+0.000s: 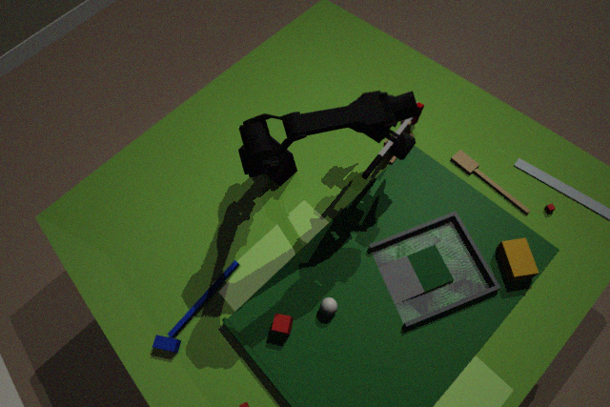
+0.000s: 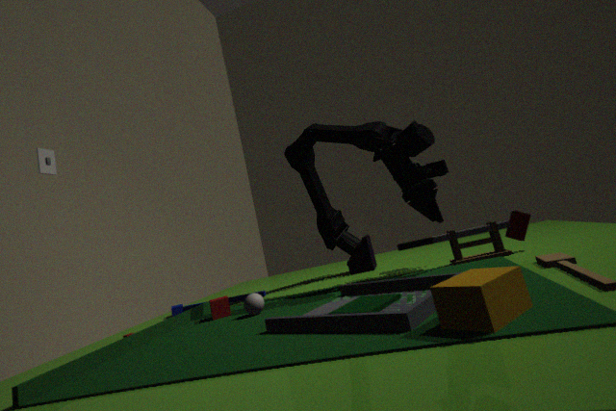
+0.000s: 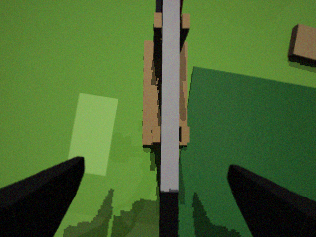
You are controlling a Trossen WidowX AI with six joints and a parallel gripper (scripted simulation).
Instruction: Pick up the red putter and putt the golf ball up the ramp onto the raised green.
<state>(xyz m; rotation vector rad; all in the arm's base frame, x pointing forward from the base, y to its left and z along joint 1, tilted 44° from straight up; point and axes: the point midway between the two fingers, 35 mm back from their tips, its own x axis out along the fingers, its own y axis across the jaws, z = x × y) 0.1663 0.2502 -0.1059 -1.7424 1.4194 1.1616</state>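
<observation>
The red putter lies 10 mm behind my gripper tip, 50 mm to the left of it and 40 mm below it. From my gripper tip the other things lie so: white golf ball: 250 mm ahead, 380 mm to the right, 80 mm below; yellow block: 440 mm ahead, 60 mm to the left, 80 mm below; wooden rack: 10 mm behind, 60 mm to the left, 70 mm below.
</observation>
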